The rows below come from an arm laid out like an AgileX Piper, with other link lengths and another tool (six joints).
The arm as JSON. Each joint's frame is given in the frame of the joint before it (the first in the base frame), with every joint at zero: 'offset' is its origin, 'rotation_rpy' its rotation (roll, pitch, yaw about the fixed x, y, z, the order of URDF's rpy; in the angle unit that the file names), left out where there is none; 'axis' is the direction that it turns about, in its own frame. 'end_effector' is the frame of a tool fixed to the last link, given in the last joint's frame.
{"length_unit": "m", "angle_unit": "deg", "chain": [
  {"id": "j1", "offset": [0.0, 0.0, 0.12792], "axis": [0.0, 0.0, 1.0]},
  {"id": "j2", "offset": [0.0, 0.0, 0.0], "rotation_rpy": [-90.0, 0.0, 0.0], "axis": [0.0, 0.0, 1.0]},
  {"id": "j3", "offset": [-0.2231, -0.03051, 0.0], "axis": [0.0, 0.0, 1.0]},
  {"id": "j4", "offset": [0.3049, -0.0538, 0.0], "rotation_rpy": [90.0, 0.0, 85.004], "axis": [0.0, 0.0, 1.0]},
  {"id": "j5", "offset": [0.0, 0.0, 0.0], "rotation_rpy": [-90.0, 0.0, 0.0], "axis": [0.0, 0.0, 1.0]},
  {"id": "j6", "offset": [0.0, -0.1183, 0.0], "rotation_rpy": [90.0, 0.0, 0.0], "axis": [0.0, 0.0, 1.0]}
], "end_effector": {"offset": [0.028, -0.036, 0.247], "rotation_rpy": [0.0, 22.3, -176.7]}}
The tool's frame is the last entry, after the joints.
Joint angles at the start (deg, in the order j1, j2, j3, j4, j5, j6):
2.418 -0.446 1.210 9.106 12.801 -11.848
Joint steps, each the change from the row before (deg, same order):
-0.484 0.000 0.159 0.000 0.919 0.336
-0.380 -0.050 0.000 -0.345 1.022 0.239
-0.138 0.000 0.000 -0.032 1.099 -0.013
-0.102 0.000 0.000 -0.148 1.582 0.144
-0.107 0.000 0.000 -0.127 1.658 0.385
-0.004 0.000 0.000 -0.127 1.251 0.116
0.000 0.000 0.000 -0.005 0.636 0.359
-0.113 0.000 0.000 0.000 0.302 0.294
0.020 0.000 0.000 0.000 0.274 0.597
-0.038 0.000 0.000 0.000 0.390 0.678
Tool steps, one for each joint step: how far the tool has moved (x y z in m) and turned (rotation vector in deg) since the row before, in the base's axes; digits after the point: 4 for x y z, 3 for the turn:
-0.0015 -0.0027 -0.0077 0.280 1.090 -0.391
-0.0016 -0.0026 -0.0059 -0.150 0.965 -0.288
-0.0018 -0.0002 -0.0067 -0.085 1.084 0.029
-0.0028 0.0003 -0.0097 -0.062 1.569 0.094
-0.0033 0.0004 -0.0102 0.192 1.662 0.036
-0.0026 0.0007 -0.0075 -0.054 1.242 0.138
-0.0015 0.0007 -0.0040 0.319 0.654 -0.009
-0.0008 -0.0005 -0.0020 0.272 0.320 -0.154
-0.0008 0.0006 -0.0020 0.561 0.313 -0.116
-0.0011 0.0003 -0.0027 0.634 0.434 -0.184

